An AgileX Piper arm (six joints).
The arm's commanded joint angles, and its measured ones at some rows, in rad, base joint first. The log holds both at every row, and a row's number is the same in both.
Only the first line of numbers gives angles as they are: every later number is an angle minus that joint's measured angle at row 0.
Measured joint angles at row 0:
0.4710 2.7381 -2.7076 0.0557 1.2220 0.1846
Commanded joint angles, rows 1 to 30:
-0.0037 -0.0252 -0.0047 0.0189 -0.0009 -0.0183
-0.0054 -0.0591 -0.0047 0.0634 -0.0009 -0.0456
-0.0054 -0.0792 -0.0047 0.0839 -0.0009 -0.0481
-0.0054 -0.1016 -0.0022 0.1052 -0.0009 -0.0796
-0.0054 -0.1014 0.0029 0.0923 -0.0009 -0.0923
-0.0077 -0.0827 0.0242 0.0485 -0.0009 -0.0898
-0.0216 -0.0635 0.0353 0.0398 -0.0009 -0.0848
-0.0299 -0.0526 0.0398 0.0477 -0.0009 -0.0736
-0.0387 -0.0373 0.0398 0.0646 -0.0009 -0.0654
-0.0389 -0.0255 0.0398 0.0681 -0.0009 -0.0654
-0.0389 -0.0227 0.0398 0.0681 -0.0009 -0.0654
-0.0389 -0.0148 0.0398 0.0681 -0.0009 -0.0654
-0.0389 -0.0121 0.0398 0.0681 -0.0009 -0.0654
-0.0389 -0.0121 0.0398 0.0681 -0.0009 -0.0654
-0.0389 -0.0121 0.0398 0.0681 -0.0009 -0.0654
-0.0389 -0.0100 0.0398 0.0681 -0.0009 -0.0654
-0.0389 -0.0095 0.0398 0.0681 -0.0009 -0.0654
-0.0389 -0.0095 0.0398 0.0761 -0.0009 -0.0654
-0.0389 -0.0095 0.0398 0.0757 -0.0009 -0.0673
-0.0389 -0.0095 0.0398 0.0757 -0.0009 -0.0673
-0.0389 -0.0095 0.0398 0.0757 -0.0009 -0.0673
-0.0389 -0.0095 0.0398 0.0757 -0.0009 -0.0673
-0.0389 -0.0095 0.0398 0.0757 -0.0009 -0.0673
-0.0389 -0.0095 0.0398 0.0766 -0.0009 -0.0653
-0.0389 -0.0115 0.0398 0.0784 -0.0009 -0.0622
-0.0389 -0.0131 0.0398 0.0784 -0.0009 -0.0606
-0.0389 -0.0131 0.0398 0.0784 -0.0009 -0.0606
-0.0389 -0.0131 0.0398 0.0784 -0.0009 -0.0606
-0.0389 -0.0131 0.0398 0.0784 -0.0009 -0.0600
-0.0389 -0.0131 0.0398 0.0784 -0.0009 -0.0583
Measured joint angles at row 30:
-0.0329 -0.0083 0.0405 0.0973 -0.0004 -0.0614
